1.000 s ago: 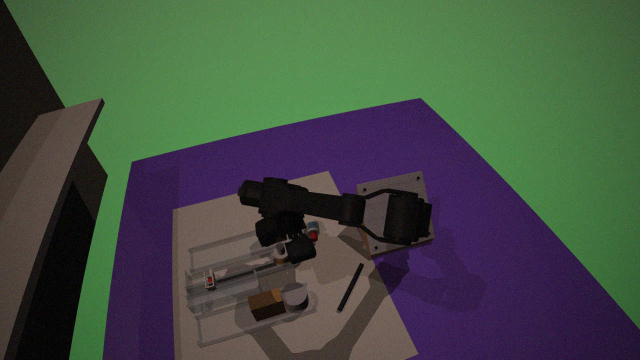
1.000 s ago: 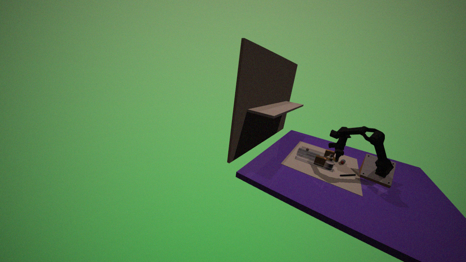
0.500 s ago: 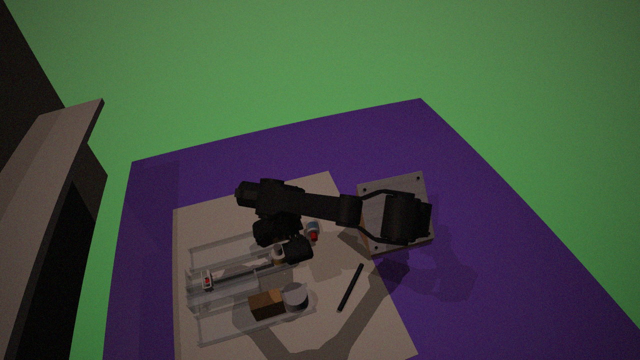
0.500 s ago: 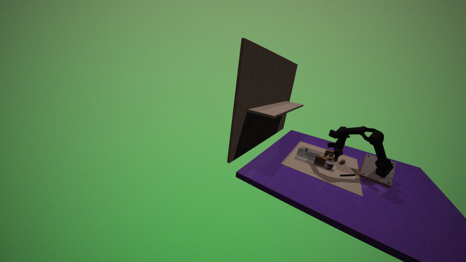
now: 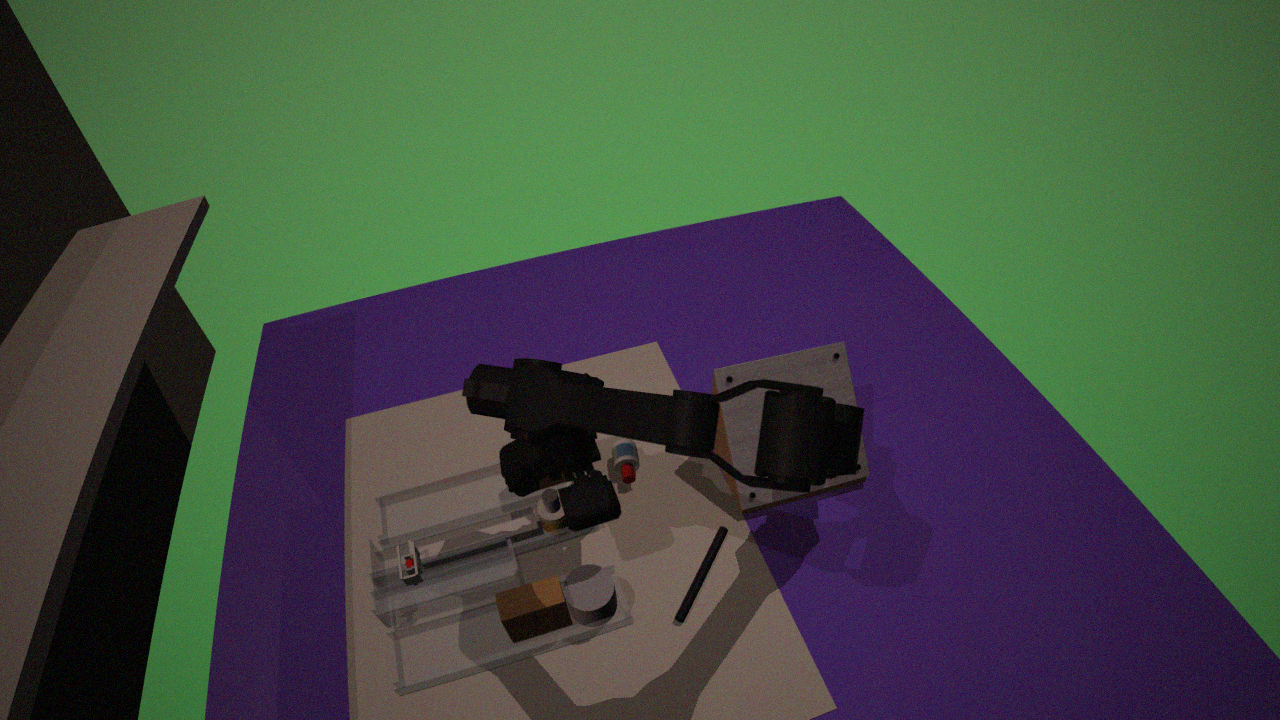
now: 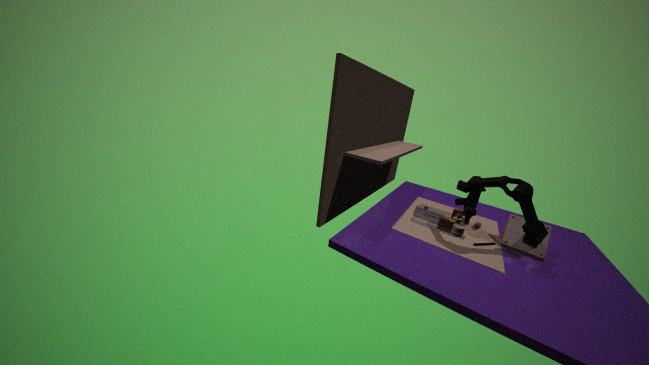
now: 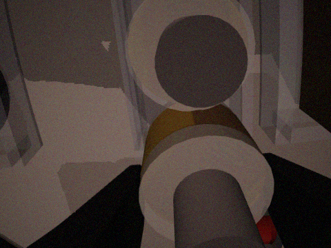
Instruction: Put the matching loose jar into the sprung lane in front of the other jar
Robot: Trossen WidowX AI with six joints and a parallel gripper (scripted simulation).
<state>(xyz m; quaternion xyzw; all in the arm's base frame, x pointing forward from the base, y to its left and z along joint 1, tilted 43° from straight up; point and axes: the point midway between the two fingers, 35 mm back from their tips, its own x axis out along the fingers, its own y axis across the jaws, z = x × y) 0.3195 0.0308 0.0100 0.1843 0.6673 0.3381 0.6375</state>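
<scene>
Now: gripper tip 130 mm to the right of the wide grey cylinder and 20 mm above it. Also, from my gripper tip: black rod: 140 mm behind, 110 mm to the left, 50 mm below; then red mark: 220 mm ahead, 80 mm to the left, 20 mm above; then sprung lane: 160 mm ahead, 60 mm to the left, 30 mm below.
</scene>
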